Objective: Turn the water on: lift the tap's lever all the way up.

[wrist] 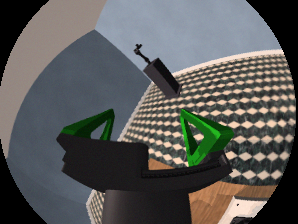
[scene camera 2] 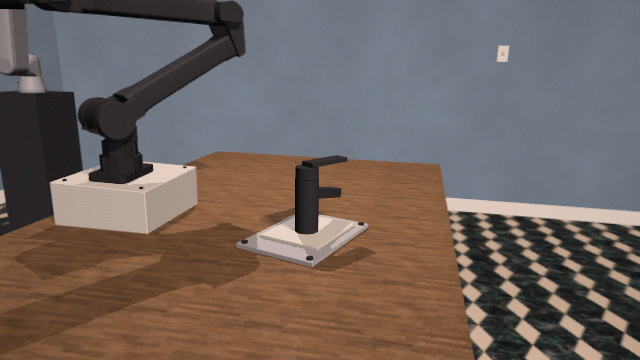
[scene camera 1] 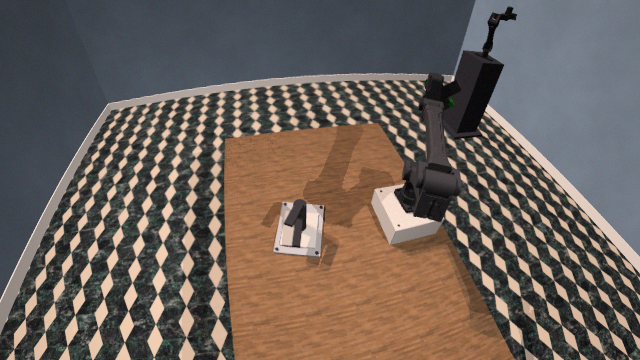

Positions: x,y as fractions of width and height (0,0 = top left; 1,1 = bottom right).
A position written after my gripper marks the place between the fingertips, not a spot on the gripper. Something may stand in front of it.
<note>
In view: my gripper (wrist: 0.49,0.50) and a black tap (scene camera 2: 0.48,0.64).
</note>
